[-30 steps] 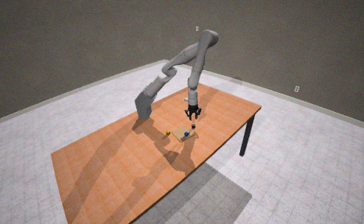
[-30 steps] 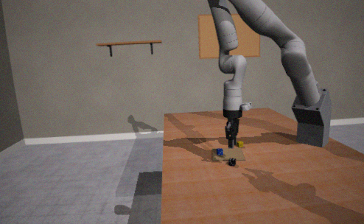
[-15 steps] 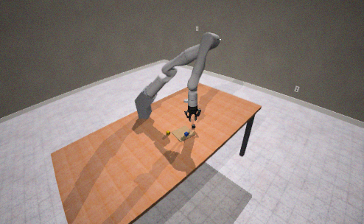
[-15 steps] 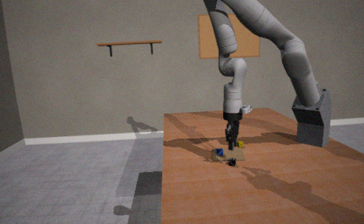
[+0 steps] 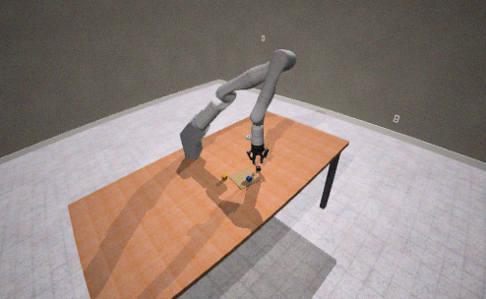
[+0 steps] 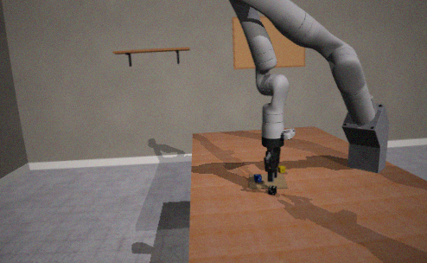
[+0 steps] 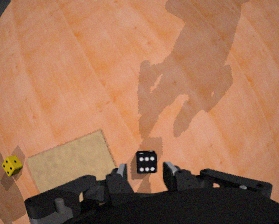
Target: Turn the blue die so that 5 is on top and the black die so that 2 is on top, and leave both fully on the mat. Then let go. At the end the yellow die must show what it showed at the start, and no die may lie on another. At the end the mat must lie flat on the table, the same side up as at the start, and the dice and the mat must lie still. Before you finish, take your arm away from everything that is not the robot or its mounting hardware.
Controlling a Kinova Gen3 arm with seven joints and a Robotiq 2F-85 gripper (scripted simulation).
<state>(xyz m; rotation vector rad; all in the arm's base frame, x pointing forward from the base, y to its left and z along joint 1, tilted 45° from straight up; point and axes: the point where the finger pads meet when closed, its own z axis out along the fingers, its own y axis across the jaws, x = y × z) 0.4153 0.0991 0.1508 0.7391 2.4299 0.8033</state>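
Right now my hand is 6 cm above the black die. Also, from my hand: blue die (10 cm to the right, 5 cm below, 4 cm ahead); then yellow die (20 cm to the right, 7 cm behind, 6 cm below); then tan mat (11 cm to the right, 7 cm below).
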